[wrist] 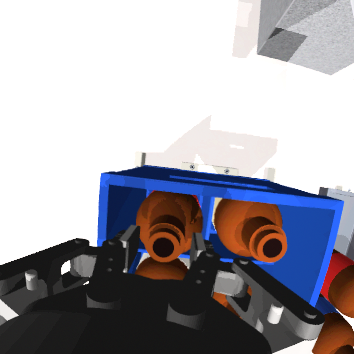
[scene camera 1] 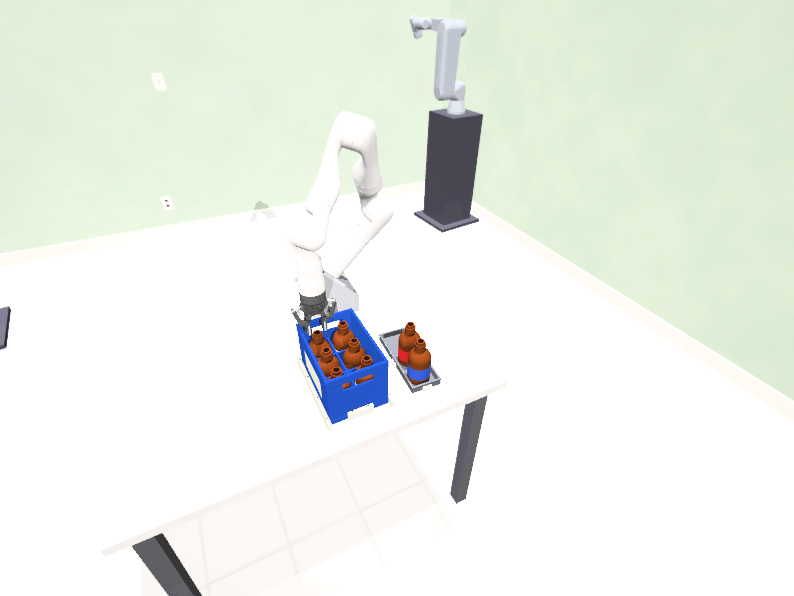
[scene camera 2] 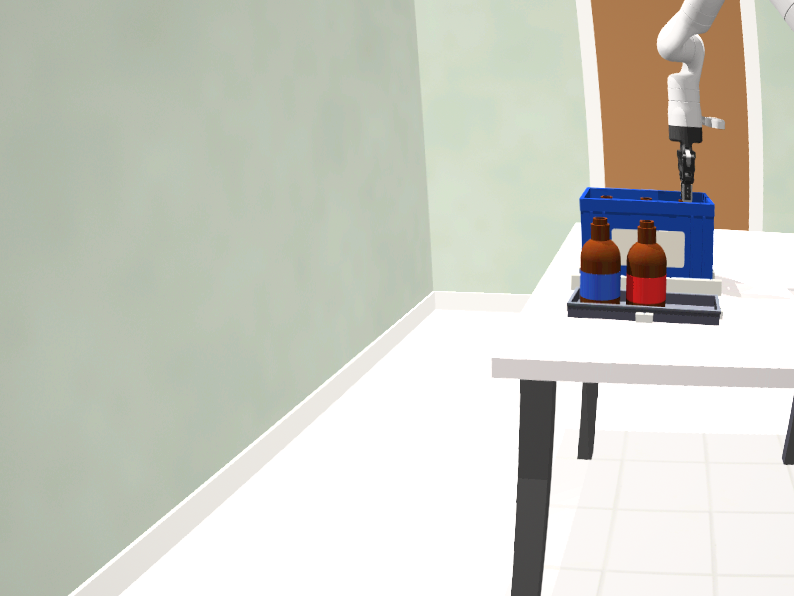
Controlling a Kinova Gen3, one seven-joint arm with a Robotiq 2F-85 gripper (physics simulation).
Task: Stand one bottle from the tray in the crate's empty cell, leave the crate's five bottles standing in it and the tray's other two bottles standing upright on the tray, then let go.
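Pixels of known places: gripper, fingertip midpoint: (wrist: 164,240) (scene camera 1: 316,331) (scene camera 2: 686,200); arm's base, origin of the base link: (scene camera 1: 329,270).
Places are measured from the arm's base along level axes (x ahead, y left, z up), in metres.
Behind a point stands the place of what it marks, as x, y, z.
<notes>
The blue crate (scene camera 1: 357,399) {0.534, -0.178, -0.094} (scene camera 2: 699,246) {0.303, -0.054, -0.067} (wrist: 102,210) {0.281, -0.235, 0.016} holds several brown bottles, and a bottle neck shows in each of its cells in scene camera 1. My gripper (scene camera 1: 317,331) {0.307, -0.191, 0.002} (scene camera 2: 686,196) {0.307, -0.191, 0.002} (wrist: 164,240) {0.307, -0.191, 0.002} is open and points down at the crate's far left corner. Its fingertips stand either side of the far left bottle (scene camera 1: 318,347) {0.333, -0.201, -0.037} (wrist: 167,212) {0.294, -0.191, -0.033}, about level with its mouth, with gaps to the neck. This bottle stands upright in its cell. On the tray (scene camera 1: 389,342) {0.322, 0.067, -0.154} (scene camera 2: 602,313) {0.509, 0.112, -0.149}, the red-labelled bottle (scene camera 1: 404,354) {0.447, 0.044, -0.100} (scene camera 2: 646,288) {0.433, 0.114, -0.106} and blue-labelled bottle (scene camera 1: 418,372) {0.540, 0.033, -0.096} (scene camera 2: 600,285) {0.513, 0.093, -0.107} stand upright.
The far right crate bottle (scene camera 1: 343,338) {0.335, -0.116, -0.039} (wrist: 245,222) {0.302, -0.118, -0.031} stands beside the one between my fingers. The crate's rim and dividers are close to the fingers. The arm's grey base (scene camera 1: 343,295) {0.087, 0.011, -0.070} is behind the crate. Another arm stands on a dark pedestal (scene camera 1: 452,166) farther back.
</notes>
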